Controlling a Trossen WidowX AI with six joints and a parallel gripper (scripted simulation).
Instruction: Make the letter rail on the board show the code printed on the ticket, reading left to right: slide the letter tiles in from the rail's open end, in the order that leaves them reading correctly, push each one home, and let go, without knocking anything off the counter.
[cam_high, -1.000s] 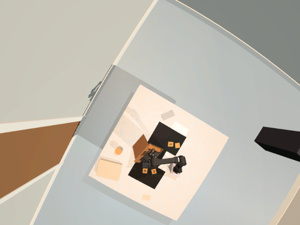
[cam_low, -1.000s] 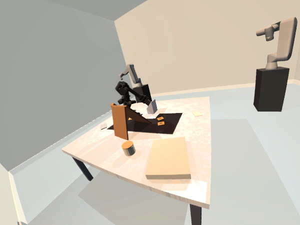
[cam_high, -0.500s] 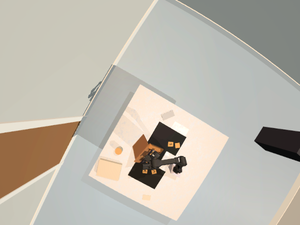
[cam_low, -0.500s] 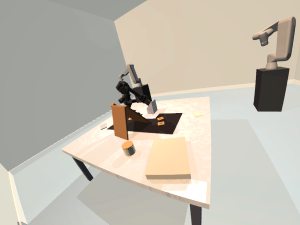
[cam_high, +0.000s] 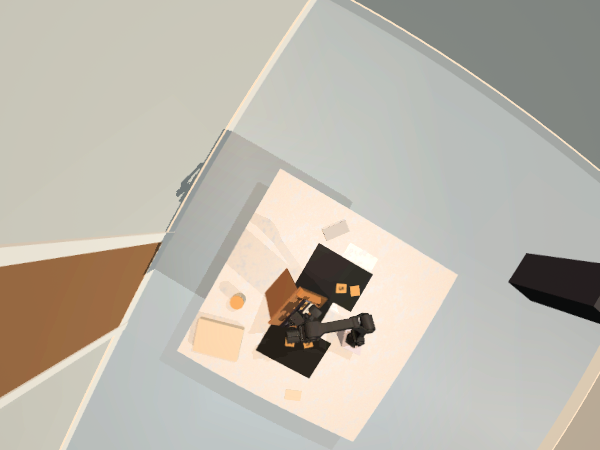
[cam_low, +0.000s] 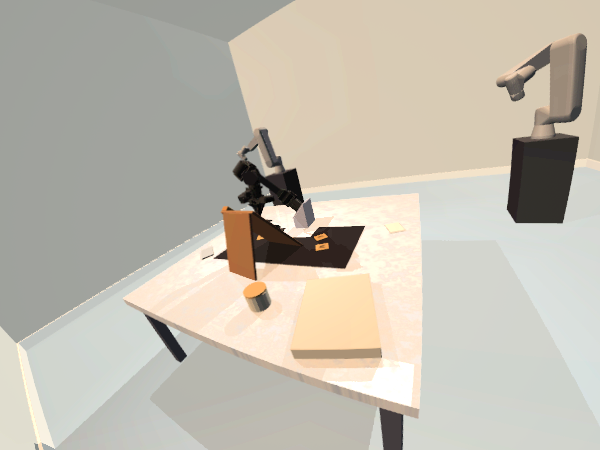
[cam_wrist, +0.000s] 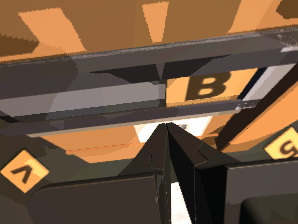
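The letter tile is 3 cm to the right of my gripper tip, 2 cm below it and 2 cm ahead of it. Also, from my gripper tip: black mat (20 cm below, 14 cm behind, 1 cm to the left); then grey block (47 cm to the right, 19 cm below, 8 cm ahead); then white ticket (9 cm below, 3 cm behind, 1 cm to the right).
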